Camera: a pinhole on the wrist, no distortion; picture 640 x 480 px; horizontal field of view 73.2 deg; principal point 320.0 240.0 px. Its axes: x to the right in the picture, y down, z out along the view. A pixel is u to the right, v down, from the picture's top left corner.
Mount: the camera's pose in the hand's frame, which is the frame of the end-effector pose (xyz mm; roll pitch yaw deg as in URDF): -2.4 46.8 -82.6 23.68 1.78 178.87
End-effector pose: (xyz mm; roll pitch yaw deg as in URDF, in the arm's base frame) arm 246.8 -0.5 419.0 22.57 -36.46 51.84
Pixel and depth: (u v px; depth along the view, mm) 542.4 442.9 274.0
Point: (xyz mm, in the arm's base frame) 126.5 -225.3 500.9
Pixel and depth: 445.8 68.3 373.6
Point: -108.3 -72.9 600.2
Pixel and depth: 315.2 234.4 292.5
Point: 91.9 -60.9 604.3
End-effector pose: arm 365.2 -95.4 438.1 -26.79 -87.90 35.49
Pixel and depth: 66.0 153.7 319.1
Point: 148.4 107.0 621.4
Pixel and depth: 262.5 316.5 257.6
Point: 179.1 -14.3 467.2
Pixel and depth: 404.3 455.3 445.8
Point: -48.8 -136.3 345.7
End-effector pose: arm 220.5 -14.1 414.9 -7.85 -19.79 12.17
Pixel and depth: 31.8 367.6 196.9
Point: 277.9 86.7 564.3
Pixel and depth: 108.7 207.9 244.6
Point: 249.2 172.9 561.0
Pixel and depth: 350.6 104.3 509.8
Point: 0.9 387.9 645.5
